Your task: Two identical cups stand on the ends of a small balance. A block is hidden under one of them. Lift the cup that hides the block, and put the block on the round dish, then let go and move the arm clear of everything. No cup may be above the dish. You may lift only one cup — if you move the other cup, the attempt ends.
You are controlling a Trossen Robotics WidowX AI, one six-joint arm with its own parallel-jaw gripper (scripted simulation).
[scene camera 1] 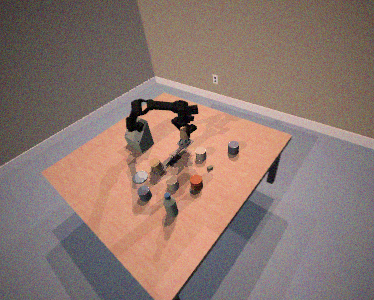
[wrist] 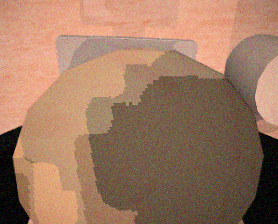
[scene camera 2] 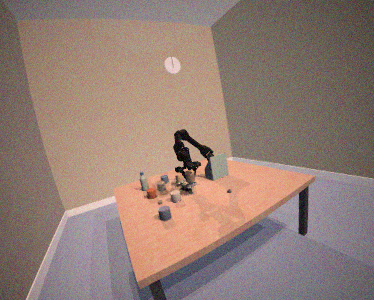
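A tan cup (wrist: 138,128) is held in my gripper, and I can see a balance (wrist: 72,50) as well.
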